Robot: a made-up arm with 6 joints. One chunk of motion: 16 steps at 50 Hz.
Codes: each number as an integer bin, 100 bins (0 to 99) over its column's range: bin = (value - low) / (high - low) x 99, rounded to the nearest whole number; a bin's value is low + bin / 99 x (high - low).
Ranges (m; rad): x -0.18..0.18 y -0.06..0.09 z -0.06..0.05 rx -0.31..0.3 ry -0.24..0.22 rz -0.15..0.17
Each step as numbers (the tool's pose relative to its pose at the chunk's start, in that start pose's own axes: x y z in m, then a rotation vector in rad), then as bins.
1 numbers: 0.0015 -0.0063 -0.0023 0.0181 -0.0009 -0.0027
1 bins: 50 35 52 53 51 46
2 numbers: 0.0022 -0.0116 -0.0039 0.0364 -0.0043 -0.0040
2 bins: 50 32 50 56 51 45
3 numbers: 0.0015 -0.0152 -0.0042 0.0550 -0.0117 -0.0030
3 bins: 50 30 50 59 49 45
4 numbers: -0.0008 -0.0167 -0.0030 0.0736 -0.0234 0.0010
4 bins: 49 29 51 62 47 47
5 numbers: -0.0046 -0.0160 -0.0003 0.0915 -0.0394 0.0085
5 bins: 48 29 54 65 43 49
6 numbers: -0.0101 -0.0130 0.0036 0.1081 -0.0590 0.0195
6 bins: 47 31 57 68 39 52
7 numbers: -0.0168 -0.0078 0.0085 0.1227 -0.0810 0.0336
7 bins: 45 34 62 70 34 57
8 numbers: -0.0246 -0.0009 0.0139 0.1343 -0.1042 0.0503
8 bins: 43 39 67 72 29 62
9 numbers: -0.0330 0.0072 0.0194 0.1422 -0.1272 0.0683
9 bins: 40 44 71 73 24 68
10 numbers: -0.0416 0.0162 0.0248 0.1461 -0.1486 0.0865
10 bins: 38 50 76 74 20 73
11 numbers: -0.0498 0.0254 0.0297 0.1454 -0.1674 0.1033
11 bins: 36 56 81 74 16 78
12 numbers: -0.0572 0.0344 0.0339 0.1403 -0.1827 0.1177
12 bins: 34 62 85 73 12 83
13 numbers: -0.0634 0.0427 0.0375 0.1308 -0.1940 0.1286
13 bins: 32 68 88 72 10 86
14 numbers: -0.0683 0.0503 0.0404 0.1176 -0.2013 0.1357
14 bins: 31 73 90 69 8 88
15 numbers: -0.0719 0.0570 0.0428 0.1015 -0.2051 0.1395
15 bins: 30 77 93 67 8 90
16 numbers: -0.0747 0.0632 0.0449 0.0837 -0.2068 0.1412
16 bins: 29 81 94 64 7 90
